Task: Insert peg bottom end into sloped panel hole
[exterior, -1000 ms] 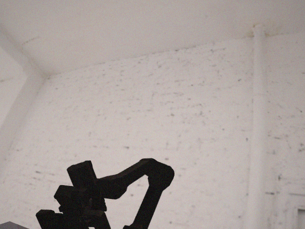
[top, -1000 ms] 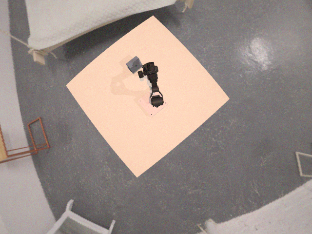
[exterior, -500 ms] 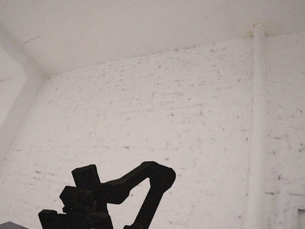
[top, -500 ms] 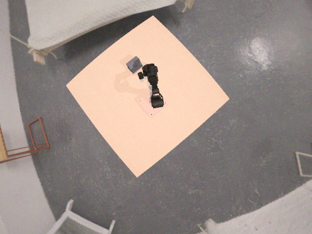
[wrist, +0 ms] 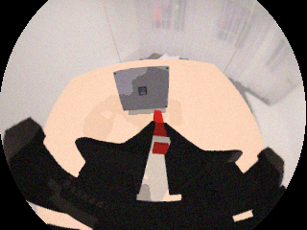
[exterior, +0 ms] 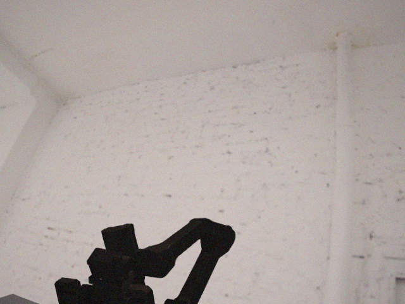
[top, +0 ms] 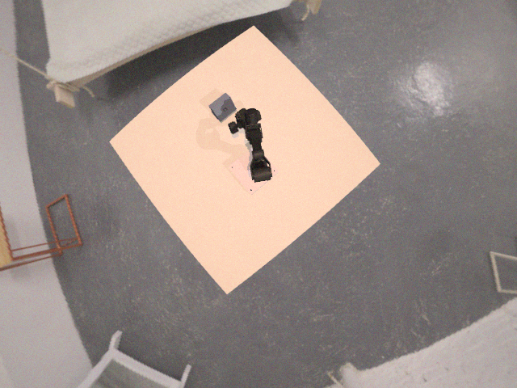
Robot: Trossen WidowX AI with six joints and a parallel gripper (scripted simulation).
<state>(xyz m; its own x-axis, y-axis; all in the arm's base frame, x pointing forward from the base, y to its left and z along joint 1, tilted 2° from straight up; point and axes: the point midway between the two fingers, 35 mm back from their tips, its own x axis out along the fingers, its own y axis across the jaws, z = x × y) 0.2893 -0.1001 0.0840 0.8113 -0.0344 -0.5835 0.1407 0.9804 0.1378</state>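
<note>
Right now the grey sloped panel is 130 mm ahead of my gripper tip, 30 mm to the left of it and 50 mm below it. Also, from my gripper tip: red peg 10 mm behind, 10 mm above.
</note>
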